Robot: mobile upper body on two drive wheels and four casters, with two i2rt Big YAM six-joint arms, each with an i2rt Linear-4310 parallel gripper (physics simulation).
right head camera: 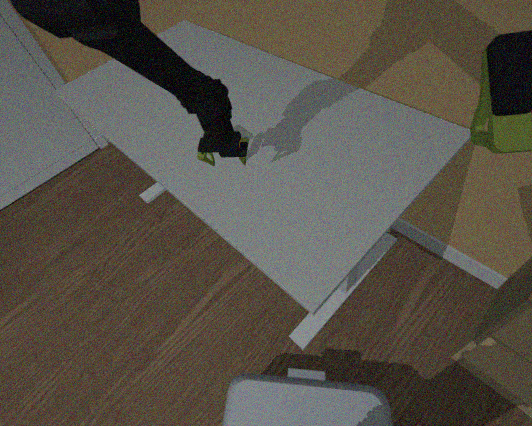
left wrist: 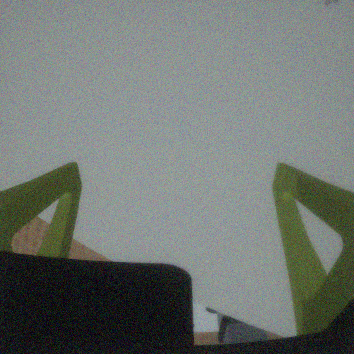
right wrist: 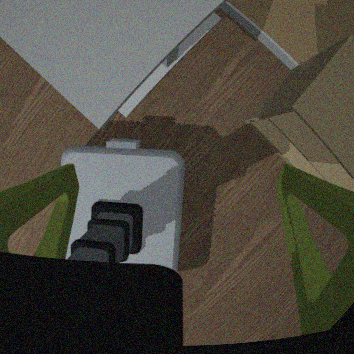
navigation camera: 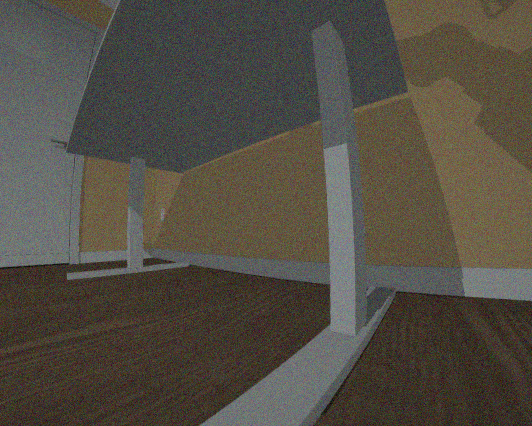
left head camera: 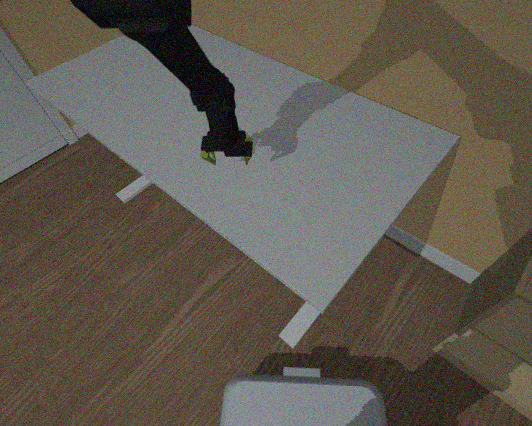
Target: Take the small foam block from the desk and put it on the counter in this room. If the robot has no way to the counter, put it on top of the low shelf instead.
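Frame: origin at the left arm's base, x up, y back, z right, level; millimetres.
Seen in the pictures: left gripper, fingertip midpoint: (right head camera: 229,164) (left wrist: 176,173) (left head camera: 231,163); right gripper, fingertip midpoint: (right wrist: 177,174).
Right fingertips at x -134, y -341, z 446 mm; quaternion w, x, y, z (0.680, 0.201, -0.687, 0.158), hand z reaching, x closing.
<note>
Offsets run from my right fingertips to a thing's top centre. "spot": to the spot under its first point. Level surfaces: height alone.
The pale grey desk {dx -556 mm} (left head camera: 325,200) (right head camera: 310,235) (left wrist: 175,75) (right wrist: 100,50) stands in front of the robot; its underside shows in the navigation camera. My left gripper (left head camera: 231,162) (right head camera: 229,162) (left wrist: 176,173) is open and empty over the desk, fingers pointing down the picture. The small foam block does not show clearly in any view; the left gripper and wrist hide part of the desk top. My right gripper (right wrist: 177,174) is open and empty, away from the desk, above the robot's base and the floor. Neither the counter nor the low shelf can be made out for certain.
The robot's white base (left head camera: 300,400) (right head camera: 305,400) (right wrist: 115,170) is near the desk's near corner. A desk leg {spot: dx -1072, dy -393, dz -85 mm} (navigation camera: 340,240) stands close ahead. A white door (navigation camera: 35,175) is at the left. A tan boxy piece {spot: dx -666, dy -151, dz +443 mm} (right wrist: 325,110) stands at the right. A tan wall (navigation camera: 250,200) is behind the desk.
</note>
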